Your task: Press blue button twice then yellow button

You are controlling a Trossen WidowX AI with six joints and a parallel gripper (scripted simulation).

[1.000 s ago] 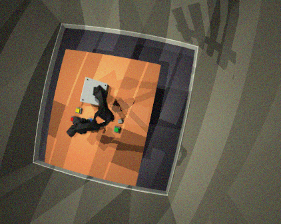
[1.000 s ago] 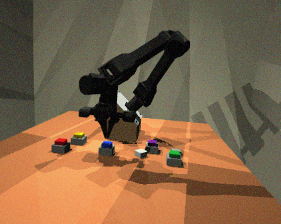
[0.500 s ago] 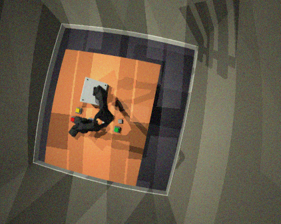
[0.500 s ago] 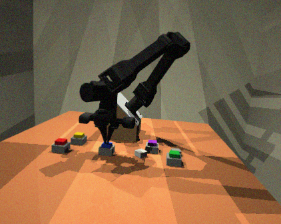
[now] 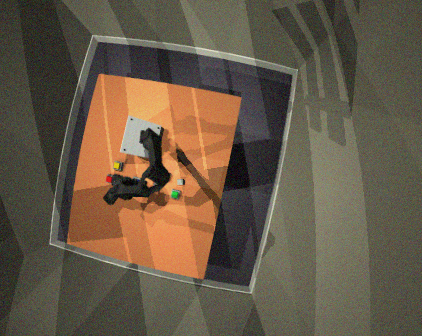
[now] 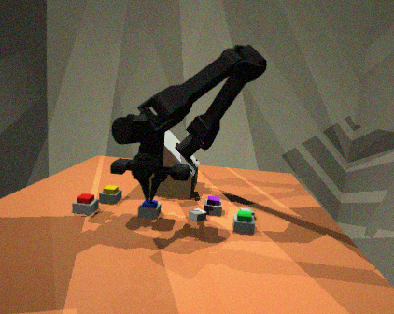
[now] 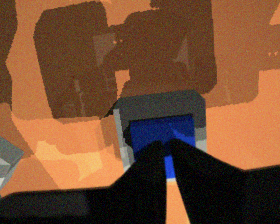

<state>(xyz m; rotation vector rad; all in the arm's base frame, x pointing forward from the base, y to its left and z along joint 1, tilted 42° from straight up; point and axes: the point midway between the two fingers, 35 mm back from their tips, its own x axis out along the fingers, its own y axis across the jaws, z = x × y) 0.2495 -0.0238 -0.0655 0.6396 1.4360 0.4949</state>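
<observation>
My gripper tip is 1 cm above the blue button. The rest, counted from my gripper tip: small white block (12 cm to the left, 2 cm below); then red button (1 cm ahead, 16 cm to the right); then yellow button (8 cm behind, 12 cm to the right).
</observation>
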